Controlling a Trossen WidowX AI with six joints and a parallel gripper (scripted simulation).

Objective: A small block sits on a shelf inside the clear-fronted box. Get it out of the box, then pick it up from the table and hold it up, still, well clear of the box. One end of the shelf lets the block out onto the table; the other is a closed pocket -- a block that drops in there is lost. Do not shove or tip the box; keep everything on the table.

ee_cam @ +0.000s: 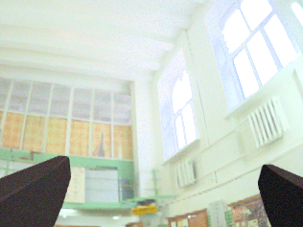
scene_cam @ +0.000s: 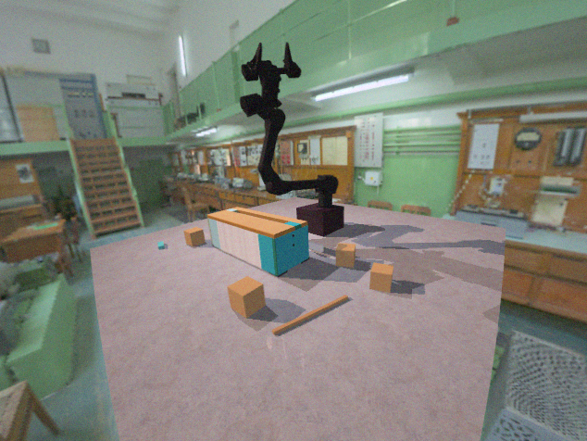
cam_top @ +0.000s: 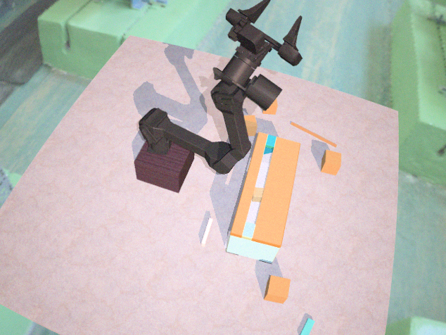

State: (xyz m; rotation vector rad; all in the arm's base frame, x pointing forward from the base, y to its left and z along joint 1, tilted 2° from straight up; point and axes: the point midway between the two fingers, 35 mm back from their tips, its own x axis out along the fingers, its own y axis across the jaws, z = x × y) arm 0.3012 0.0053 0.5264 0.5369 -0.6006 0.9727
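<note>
Right now my gripper tip is 40 mm short of the pale orange block, 110 mm to the left of it and 580 mm above it. From my gripper tip the other things lie so: thin orange stick (220 mm ahead, 270 mm to the left, 660 mm below); then teal piece (270 mm ahead, 470 mm to the right, 660 mm below); then long box (30 mm ahead, 90 mm to the right, 600 mm below).
</note>
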